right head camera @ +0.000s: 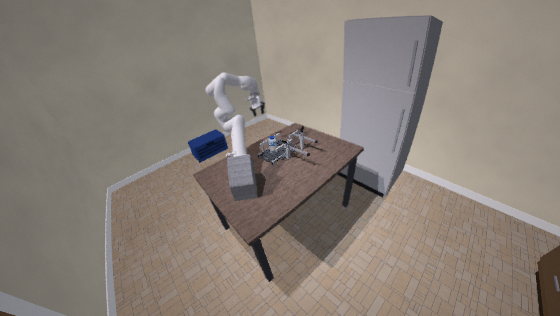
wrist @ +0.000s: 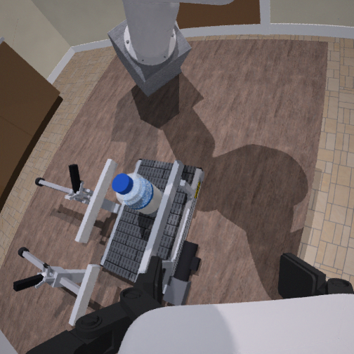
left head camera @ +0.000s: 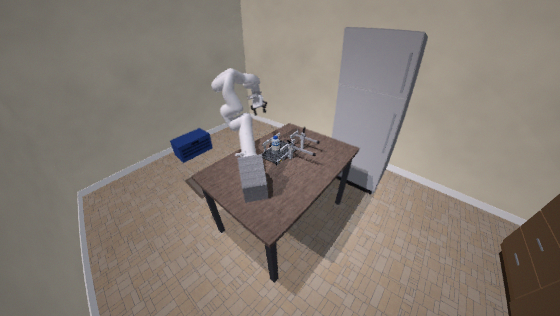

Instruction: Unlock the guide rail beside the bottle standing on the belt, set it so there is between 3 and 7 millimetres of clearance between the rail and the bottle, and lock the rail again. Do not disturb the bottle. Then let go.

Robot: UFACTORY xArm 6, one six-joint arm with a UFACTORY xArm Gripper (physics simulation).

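Pixels of known places: gripper, fingertip midpoint: [right head camera: 259, 114] [left head camera: 260, 114]; arm's base at its link origin: [right head camera: 240, 158] [left head camera: 249, 158].
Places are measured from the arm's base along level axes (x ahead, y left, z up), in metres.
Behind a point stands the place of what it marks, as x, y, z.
Observation:
A clear bottle with a blue cap [left head camera: 275, 143] {0.310, 0.135, -0.068} [right head camera: 272, 143] {0.314, 0.133, -0.067} [wrist: 137, 195] stands upright on the dark belt [wrist: 122, 245]. In the wrist view, a light grey guide rail [wrist: 97, 200] lies along its left side, with a visible gap whose width I cannot measure. Behind that rail is a clamp with a black lever [wrist: 74, 177] and a rod with a black knob [wrist: 39, 181]. Whether it is locked I cannot tell. My gripper [left head camera: 260, 111] {0.347, 0.390, 0.097} [right head camera: 258, 113] {0.347, 0.390, 0.097} [wrist: 221, 275] is open and empty, high above the table and apart from the rail and bottle.
A second rail [wrist: 85, 295] with its own black lever [wrist: 28, 282] stands lower left in the wrist view. A long rail [wrist: 165, 215] runs over the belt on the bottle's other side. A dark motor [wrist: 185, 261] is at the belt's side. My arm's grey base block [left head camera: 253, 177] {-0.061, -0.136, -0.037} stands on the table.

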